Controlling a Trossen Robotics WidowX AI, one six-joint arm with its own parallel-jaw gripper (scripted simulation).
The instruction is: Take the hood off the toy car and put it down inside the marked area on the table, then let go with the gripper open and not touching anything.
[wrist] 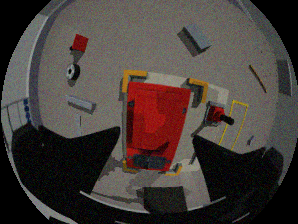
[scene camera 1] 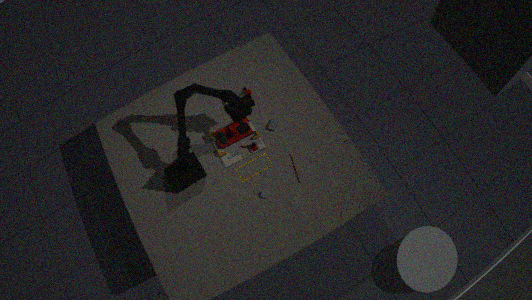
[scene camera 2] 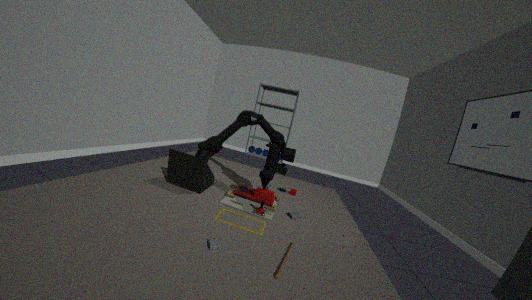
Labels:
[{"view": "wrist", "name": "gripper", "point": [157, 135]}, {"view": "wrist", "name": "toy car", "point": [139, 158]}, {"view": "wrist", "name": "red hood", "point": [156, 115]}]

